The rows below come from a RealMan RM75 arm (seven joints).
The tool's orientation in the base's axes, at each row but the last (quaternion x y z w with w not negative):
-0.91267 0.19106 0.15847 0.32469
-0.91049 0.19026 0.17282 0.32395
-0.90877 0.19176 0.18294 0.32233
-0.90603 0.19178 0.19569 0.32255
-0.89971 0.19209 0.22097 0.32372
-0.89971 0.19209 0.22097 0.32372
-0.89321 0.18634 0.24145 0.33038
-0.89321 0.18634 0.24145 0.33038
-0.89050 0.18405 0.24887 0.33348
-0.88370 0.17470 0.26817 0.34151
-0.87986 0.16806 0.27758 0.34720
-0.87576 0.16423 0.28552 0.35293
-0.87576 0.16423 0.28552 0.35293
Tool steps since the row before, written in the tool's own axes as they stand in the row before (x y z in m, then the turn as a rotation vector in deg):
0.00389 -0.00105 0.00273 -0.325 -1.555 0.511
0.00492 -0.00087 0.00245 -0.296 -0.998 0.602
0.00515 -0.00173 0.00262 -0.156 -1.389 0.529
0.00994 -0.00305 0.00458 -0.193 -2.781 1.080
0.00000 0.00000 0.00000 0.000 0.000 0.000
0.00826 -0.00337 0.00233 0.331 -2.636 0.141
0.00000 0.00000 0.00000 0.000 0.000 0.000
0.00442 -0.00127 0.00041 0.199 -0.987 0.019
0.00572 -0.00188 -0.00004 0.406 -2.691 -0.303
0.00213 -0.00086 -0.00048 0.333 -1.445 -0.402
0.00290 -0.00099 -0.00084 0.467 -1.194 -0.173
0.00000 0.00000 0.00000 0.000 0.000 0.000
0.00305 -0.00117 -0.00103 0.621 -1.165 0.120
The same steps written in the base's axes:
0.00343 0.00158 -0.00307 0.333 1.527 0.584
0.00420 0.00108 -0.00349 0.085 1.180 0.213
0.00469 0.00177 -0.00336 0.403 1.381 0.404
0.00884 0.00301 -0.00648 0.904 2.753 0.736
0.00000 0.00000 0.00000 0.000 0.000 0.000
0.00785 0.00230 -0.00425 1.524 1.916 1.041
0.00000 0.00000 0.00000 0.000 0.000 0.000
0.00410 0.00042 -0.00209 0.642 0.681 0.371
0.00557 0.00038 -0.00227 1.754 1.637 1.320
0.00229 0.00000 -0.00053 1.118 0.698 0.790
0.00309 -0.00019 -0.00073 1.016 0.669 0.440
0.00000 0.00000 0.00000 0.000 0.000 0.000
0.00336 -0.00018 -0.00066 1.010 0.844 0.158

